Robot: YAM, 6 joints.
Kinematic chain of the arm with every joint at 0, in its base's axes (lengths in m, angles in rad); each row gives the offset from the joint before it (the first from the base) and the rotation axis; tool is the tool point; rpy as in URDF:
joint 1: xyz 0 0 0.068 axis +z
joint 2: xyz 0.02 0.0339 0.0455 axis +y
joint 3: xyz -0.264 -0.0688 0 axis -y
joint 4: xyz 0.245 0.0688 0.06 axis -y
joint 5: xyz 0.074 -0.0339 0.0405 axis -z
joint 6: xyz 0.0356 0 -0.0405 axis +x
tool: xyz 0 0 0 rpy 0 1.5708 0
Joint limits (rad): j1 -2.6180..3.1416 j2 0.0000..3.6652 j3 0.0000..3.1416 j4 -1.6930..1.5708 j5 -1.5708..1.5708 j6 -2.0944..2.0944
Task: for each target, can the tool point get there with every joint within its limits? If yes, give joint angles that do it. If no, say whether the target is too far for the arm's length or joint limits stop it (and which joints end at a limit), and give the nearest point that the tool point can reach.
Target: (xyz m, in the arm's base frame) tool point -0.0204 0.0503 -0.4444
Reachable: no: joint limits stop it (at a limit: joint 2) | nearest point -0.0370 0.0912 -0.3477 | short by 0.106 m
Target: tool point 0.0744 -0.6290 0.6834
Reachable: no: too far | nearest point 0.0562 -0.4752 0.5395 | short by 0.211 m
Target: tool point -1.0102 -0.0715 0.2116
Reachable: no: too far | nearest point -0.6423 -0.0062 0.1751 | short by 0.375 m
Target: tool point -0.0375 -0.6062 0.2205
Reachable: yes | joints -1.5824 2.8568 2.8570 -0.2989 1.0292 -0.1183
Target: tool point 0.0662 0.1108 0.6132
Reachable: yes | joints 1.1073 1.0813 1.5710 0.6542 0.2747 1.0701
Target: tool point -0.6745 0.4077 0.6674
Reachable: no: too far | nearest point -0.4515 0.2729 0.4795 | short by 0.321 m
